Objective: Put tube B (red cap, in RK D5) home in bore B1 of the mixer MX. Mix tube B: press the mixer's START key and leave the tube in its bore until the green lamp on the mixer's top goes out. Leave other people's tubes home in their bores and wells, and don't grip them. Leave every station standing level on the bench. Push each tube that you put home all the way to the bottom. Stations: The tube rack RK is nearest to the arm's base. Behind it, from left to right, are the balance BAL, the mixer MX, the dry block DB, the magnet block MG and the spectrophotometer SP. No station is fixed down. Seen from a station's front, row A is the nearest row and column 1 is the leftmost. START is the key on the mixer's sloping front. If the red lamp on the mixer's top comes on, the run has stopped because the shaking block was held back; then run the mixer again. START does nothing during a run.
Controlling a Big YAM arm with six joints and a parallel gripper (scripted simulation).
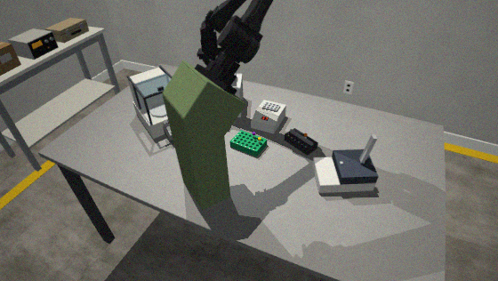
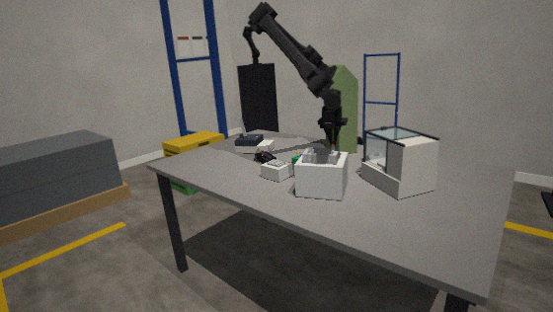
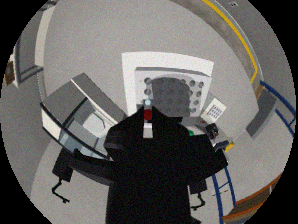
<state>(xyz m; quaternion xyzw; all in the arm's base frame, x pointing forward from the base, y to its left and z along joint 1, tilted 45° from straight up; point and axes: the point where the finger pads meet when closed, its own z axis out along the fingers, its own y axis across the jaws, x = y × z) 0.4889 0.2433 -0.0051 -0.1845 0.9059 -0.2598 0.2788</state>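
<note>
My hand is 50 mm above the grey shaking block, 40 mm to the left of it and 20 mm short of it. The rest, counted from my hand: green start key: 150 mm behind, 130 mm below, 80 mm to the right; then dry block DB: 290 mm to the right, 170 mm below, 60 mm behind; then tube B: 20 mm below.
</note>
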